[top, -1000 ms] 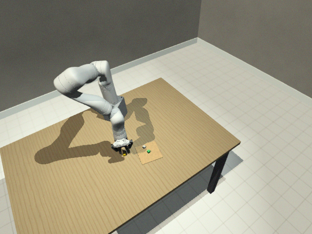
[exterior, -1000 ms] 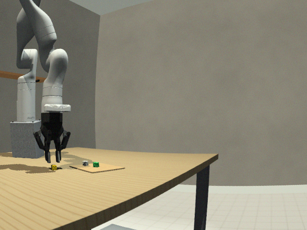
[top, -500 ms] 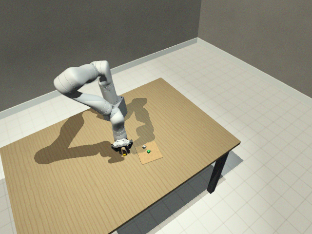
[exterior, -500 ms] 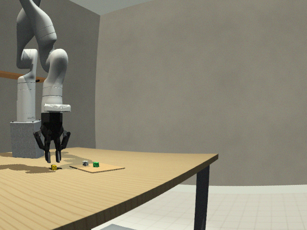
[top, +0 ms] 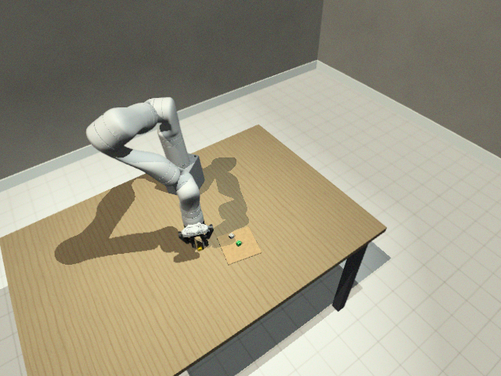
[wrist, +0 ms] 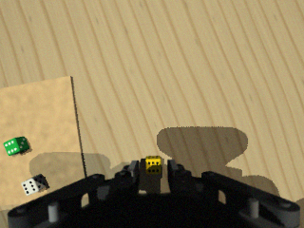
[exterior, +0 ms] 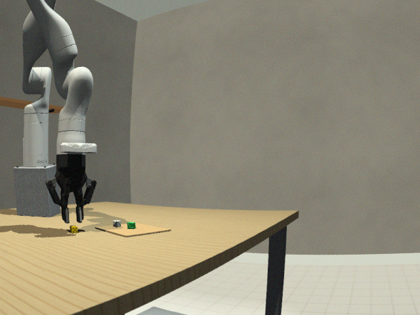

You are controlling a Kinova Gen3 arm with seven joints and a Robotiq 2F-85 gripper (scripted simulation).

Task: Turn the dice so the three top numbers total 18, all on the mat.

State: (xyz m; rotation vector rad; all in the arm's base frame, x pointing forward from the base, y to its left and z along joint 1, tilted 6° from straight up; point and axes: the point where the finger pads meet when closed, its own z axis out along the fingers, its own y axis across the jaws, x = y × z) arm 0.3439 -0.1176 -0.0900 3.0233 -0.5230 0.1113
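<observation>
The yellow die is 3 cm below my hand. Round my hand: white die 3 cm ahead, 13 cm to the left, 3 cm below; then tan mat 7 cm ahead, 14 cm to the left, 4 cm below; then green die 7 cm ahead, 14 cm to the left, 3 cm below.
</observation>
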